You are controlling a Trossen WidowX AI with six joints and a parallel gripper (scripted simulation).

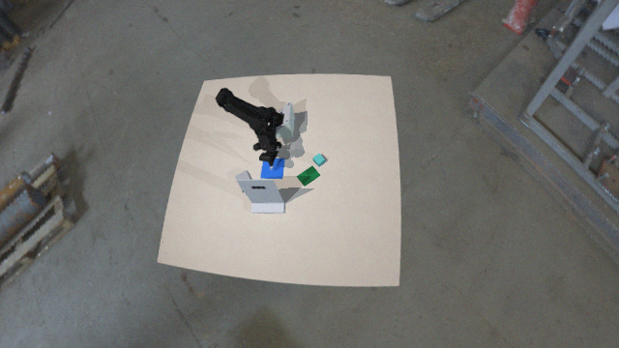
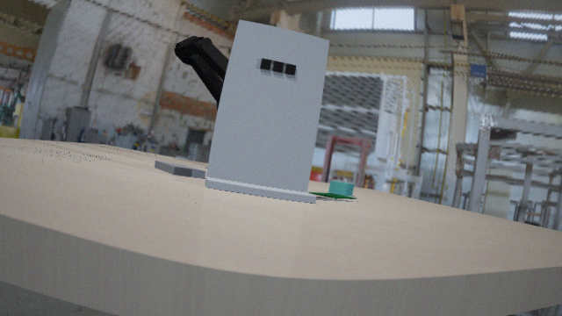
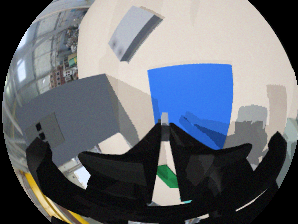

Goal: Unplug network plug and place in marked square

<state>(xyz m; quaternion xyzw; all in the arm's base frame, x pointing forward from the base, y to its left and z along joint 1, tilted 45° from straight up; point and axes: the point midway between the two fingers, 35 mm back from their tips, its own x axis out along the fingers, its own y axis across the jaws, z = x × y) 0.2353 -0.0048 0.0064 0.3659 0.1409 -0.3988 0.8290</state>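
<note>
The blue marked square lies 5 cm below my gripper tip and 1 cm behind it. The rest, counted from my gripper tip: flat green board: 19 cm to the left, 5 cm below, 2 cm ahead; then network plug: right at my gripper tip; then grey plate: 14 cm to the right, 8 cm ahead, 4 cm below.
</note>
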